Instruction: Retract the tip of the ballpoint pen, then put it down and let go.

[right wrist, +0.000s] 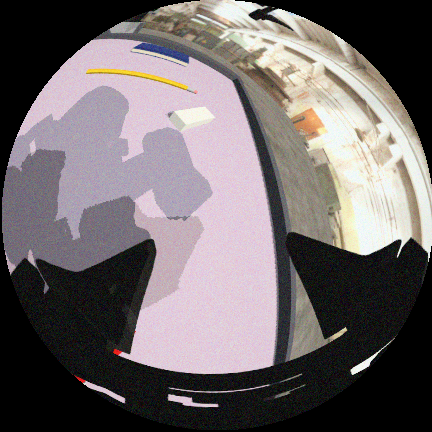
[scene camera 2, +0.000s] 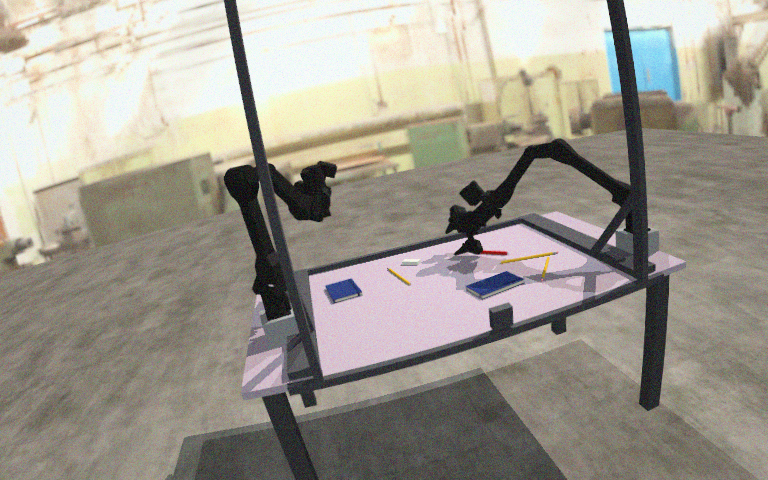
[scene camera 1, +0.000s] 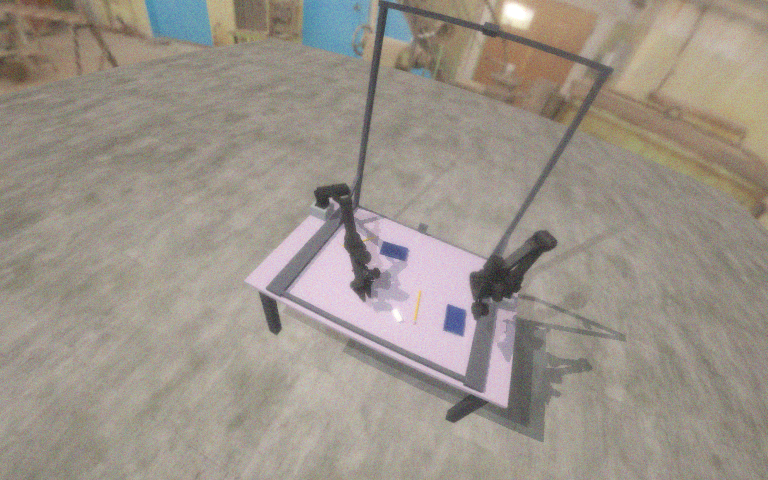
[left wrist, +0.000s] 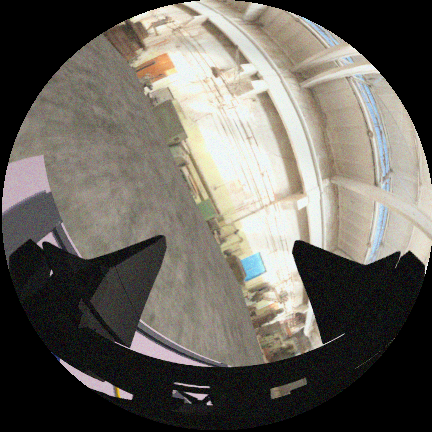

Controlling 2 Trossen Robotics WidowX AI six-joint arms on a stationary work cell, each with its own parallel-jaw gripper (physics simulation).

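Places are measured from the left arm's base along level axes (x ahead, y left, z up), in centimetres.
Where they show: left gripper, fingertip midpoint: point(scene camera 1: 475, 310) point(left wrist: 231, 245); right gripper, fingertip midpoint: point(right wrist: 221, 243) point(scene camera 2: 450, 244) point(scene camera 1: 367, 299); left arm's base, origin of the base link: point(scene camera 2: 278, 313); right arm's base, origin of the base link: point(scene camera 1: 322, 204).
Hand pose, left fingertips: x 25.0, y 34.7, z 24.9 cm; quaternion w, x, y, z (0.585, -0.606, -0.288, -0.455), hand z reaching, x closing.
Things, the pixels of their centre, and the offset from my left fingertips.
- red ballpoint pen, body centre: point(scene camera 2: 490, 252) dx +46.0, dy -22.3, dz -31.3 cm
- white eraser, body centre: point(right wrist: 193, 116) point(scene camera 2: 411, 262) point(scene camera 1: 397, 315) dx +23.0, dy -8.7, dz -31.2 cm
- yellow pencil, body centre: point(right wrist: 142, 74) point(scene camera 2: 398, 275) point(scene camera 1: 417, 306) dx +15.0, dy -16.7, dz -31.5 cm
The red ballpoint pen point(scene camera 2: 493, 252) lies on the table beside the right gripper in scene camera 2. In the right wrist view a small red piece of it point(right wrist: 117, 352) shows at the base of the left-hand finger. In scene camera 1 the pen does not show; the right arm is there. Its tip cannot be made out. My right gripper point(scene camera 2: 468, 250) point(right wrist: 221, 243) is open and empty, pointing down low over the table near the pen's left end in scene camera 2. My left gripper point(left wrist: 231, 245) is open and empty, raised above the table's side, well away from the pen.
A white eraser point(scene camera 1: 397, 315) point(scene camera 2: 410, 262) point(right wrist: 192, 120) and a yellow pencil point(scene camera 1: 417, 306) point(scene camera 2: 398, 276) point(right wrist: 140, 76) lie near a blue notebook point(scene camera 1: 455, 319) point(scene camera 2: 343, 290) point(right wrist: 162, 52). Another blue notebook point(scene camera 1: 393, 250) point(scene camera 2: 495, 284) lies near two yellow pencils point(scene camera 2: 527, 258) point(scene camera 2: 545, 268). A dark frame surrounds the tabletop.
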